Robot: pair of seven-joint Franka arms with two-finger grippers.
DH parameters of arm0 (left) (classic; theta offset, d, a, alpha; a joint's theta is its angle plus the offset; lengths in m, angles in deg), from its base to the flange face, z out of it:
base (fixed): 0 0 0 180
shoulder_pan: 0 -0.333 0 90
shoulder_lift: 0 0 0 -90
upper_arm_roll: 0 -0.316 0.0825 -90
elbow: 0 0 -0.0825 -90
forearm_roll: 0 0.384 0 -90
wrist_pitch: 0 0 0.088 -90
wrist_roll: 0 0.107 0 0
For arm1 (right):
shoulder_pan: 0 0.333 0 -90
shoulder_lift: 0 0 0 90
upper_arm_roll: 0 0.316 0.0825 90
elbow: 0 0 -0.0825 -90
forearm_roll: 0 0.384 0 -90
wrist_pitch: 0 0 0.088 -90
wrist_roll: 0 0.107 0 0
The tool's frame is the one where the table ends.
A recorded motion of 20 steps. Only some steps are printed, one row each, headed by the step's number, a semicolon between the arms.
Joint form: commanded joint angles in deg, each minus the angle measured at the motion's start. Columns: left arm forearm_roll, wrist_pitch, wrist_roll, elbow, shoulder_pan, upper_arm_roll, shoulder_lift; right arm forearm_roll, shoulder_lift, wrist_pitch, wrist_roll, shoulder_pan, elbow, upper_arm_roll.
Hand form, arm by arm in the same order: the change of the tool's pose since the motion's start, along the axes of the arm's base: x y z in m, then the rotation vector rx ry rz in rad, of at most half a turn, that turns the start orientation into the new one. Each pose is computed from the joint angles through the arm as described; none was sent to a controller.
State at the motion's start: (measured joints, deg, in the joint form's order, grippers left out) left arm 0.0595 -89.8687 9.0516 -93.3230 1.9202 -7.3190 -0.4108; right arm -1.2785 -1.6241 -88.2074 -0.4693 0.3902 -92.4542 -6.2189
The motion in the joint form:
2: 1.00 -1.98 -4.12 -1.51 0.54 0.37 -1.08; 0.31 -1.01 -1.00 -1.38 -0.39 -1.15 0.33
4: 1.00 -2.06 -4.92 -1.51 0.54 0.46 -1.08; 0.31 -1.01 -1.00 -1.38 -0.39 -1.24 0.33
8: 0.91 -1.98 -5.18 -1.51 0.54 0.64 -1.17; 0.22 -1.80 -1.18 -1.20 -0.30 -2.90 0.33
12: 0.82 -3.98 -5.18 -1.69 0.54 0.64 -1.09; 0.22 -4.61 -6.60 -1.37 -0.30 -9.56 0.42
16: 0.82 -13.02 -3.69 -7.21 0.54 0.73 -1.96; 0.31 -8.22 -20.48 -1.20 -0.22 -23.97 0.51
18: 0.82 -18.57 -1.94 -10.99 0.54 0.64 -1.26; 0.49 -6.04 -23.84 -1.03 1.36 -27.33 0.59
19: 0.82 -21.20 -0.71 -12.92 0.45 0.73 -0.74; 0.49 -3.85 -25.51 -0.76 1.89 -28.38 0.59
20: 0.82 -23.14 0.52 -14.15 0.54 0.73 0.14; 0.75 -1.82 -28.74 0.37 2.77 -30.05 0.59
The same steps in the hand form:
2: -0.0019 -0.0065 0.0007 0.0203 -0.0258 0.0547; -0.0038 0.0000 0.0015 0.0065 -0.0153 0.0233
4: -0.0017 -0.0074 0.0009 0.0210 -0.0273 0.0671; -0.0038 0.0000 0.0008 0.0066 -0.0137 0.0233
8: -0.0021 -0.0093 0.0016 0.0194 -0.0276 0.0686; -0.0084 0.0008 -0.0052 0.0077 -0.0017 0.0219
12: 0.0019 -0.0092 0.0024 0.0192 -0.0580 0.0685; -0.0173 0.0018 -0.0264 0.0097 -0.0292 0.0285
16: 0.0085 -0.0095 -0.0212 0.0204 -0.1344 0.0394; -0.0305 0.0053 -0.0934 0.0122 -0.0833 0.0327
18: 0.0151 -0.0088 -0.0509 0.0233 -0.1529 0.0091; -0.0255 0.0211 -0.1356 0.0164 -0.0454 0.0581
19: 0.0178 -0.0089 -0.0680 0.0249 -0.1559 -0.0131; -0.0203 0.0262 -0.1614 0.0153 -0.0179 0.0627
20: 0.0214 -0.0100 -0.0838 0.0266 -0.1527 -0.0368; -0.0160 0.0348 -0.1885 0.0161 -0.0100 0.0566

